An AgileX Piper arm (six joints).
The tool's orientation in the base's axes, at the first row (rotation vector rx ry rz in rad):
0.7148, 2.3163, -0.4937
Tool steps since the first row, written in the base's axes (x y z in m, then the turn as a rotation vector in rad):
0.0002, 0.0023, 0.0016, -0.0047, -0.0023, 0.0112
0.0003, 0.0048, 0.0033, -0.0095, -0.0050, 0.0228
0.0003, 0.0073, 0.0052, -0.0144, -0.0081, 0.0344
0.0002, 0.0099, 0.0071, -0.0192, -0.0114, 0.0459
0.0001, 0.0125, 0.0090, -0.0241, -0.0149, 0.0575
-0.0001, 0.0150, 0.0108, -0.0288, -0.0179, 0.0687
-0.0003, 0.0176, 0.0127, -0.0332, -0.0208, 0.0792
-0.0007, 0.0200, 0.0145, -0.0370, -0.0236, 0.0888
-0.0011, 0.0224, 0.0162, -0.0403, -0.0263, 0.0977
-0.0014, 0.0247, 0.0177, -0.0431, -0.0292, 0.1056
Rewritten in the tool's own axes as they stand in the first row. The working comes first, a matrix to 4 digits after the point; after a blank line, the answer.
The tool's axes in the first row as the columns of a matrix, in the base's axes (used below as rounded here):
-0.6362, 0.6066, 0.4768
0.3594, 0.7799, -0.5125
-0.6827, -0.1547, -0.7141

-0.0004, 0.0017, -0.0022, -0.0055, -0.0064, -0.0091
-0.0007, 0.0034, -0.0047, -0.0113, -0.0132, -0.0182
-0.0011, 0.0051, -0.0073, -0.0172, -0.0204, -0.0273
-0.0014, 0.0067, -0.0100, -0.0232, -0.0276, -0.0361
-0.0017, 0.0084, -0.0128, -0.0293, -0.0351, -0.0449
-0.0019, 0.0100, -0.0154, -0.0350, -0.0421, -0.0536
-0.0022, 0.0116, -0.0182, -0.0404, -0.0486, -0.0617
-0.0023, 0.0129, -0.0209, -0.0456, -0.0546, -0.0690
-0.0023, 0.0143, -0.0236, -0.0505, -0.0601, -0.0755
-0.0023, 0.0157, -0.0260, -0.0552, -0.0653, -0.0810

